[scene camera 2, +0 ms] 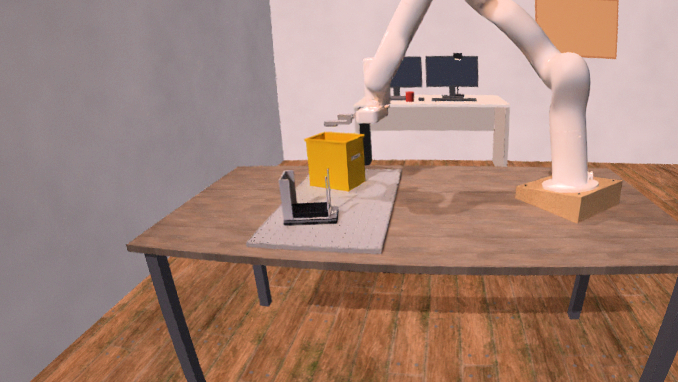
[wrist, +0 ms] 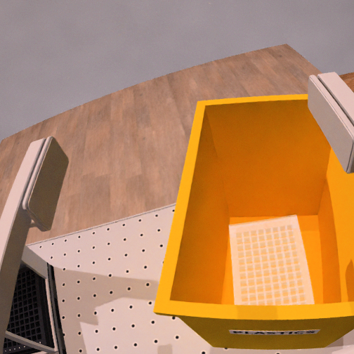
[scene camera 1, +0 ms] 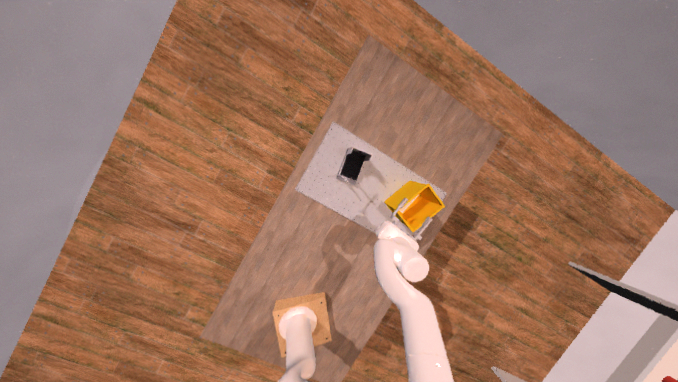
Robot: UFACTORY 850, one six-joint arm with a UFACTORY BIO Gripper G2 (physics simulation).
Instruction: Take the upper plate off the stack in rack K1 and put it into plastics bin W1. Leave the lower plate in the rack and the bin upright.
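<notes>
The yellow plastics bin W1 (scene camera 1: 406,192) (scene camera 2: 330,164) (wrist: 205,235) stands upright on the perforated board. A pale, gridded upper plate (wrist: 271,260) lies on the bin's floor in the wrist view, apart from the fingers. My gripper (scene camera 1: 416,210) (scene camera 2: 334,120) (wrist: 190,152) is open and empty, above the bin's rim, its fingers spread wide. Rack K1 (scene camera 2: 286,195) (wrist: 36,261) stands on the board apart from the bin. The black lower plate (scene camera 1: 355,164) (scene camera 2: 311,209) (wrist: 30,300) sits low in the rack, between its uprights. It is partly hidden in the wrist view.
The grey perforated board (scene camera 1: 320,170) (scene camera 2: 360,232) (wrist: 117,285) lies on the wooden table (scene camera 1: 280,240) (scene camera 2: 450,245) (wrist: 130,165). The arm's wooden base block (scene camera 1: 322,320) (scene camera 2: 600,205) stands on the table. A white desk (scene camera 2: 440,117) with monitors stands behind the table.
</notes>
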